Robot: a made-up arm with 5 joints. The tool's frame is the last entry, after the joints.
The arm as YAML. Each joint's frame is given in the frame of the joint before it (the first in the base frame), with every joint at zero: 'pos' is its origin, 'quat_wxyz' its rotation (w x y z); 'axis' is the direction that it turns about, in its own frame. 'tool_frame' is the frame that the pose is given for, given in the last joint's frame.
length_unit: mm
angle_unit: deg
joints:
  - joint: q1
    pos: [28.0, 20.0, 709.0]
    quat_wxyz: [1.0, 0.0, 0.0, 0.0]
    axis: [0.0, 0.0, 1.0]
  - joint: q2
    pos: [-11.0, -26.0, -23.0]
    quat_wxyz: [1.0, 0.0, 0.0, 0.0]
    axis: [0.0, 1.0, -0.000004]
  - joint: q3
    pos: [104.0, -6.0, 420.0]
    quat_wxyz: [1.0, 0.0, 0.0, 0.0]
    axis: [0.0, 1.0, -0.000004]
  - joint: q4
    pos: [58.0, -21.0, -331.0]
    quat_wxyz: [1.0, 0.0, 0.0, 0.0]
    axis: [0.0, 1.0, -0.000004]
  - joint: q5
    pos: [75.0, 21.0, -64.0]
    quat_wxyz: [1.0, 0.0, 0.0, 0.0]
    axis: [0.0, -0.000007, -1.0]
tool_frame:
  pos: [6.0, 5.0, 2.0]
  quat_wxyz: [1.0, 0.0, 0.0, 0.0]
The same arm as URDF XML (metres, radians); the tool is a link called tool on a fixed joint. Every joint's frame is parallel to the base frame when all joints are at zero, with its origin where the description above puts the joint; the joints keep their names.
<robot name="arm">
<link name="base"/>
<link name="link1"/>
<link name="link2"/>
<link name="link3"/>
<link name="link4"/>
<link name="link5"/>
<link name="tool"/>
<joint name="q1" type="continuous"><parent link="base"/><child link="link1"/><origin xyz="0.028 0.02 0.709"/><axis xyz="0 0 1"/></joint>
<joint name="q2" type="continuous"><parent link="link1"/><child link="link2"/><origin xyz="-0.011 -0.026 -0.023"/><axis xyz="0 1 0"/></joint>
<joint name="q3" type="continuous"><parent link="link2"/><child link="link3"/><origin xyz="0.104 -0.006 0.42"/><axis xyz="0 1 0"/></joint>
<joint name="q4" type="continuous"><parent link="link3"/><child link="link4"/><origin xyz="0.058 -0.021 -0.331"/><axis xyz="0 1 0"/></joint>
<joint name="q5" type="continuous"><parent link="link4"/><child link="link5"/><origin xyz="0.075 0.021 -0.064"/><axis xyz="0 0 -1"/></joint>
<joint name="tool_fixed" type="fixed"><parent link="link5"/><child link="tool"/><origin xyz="0.006 0.005 0.002"/></joint>
</robot>

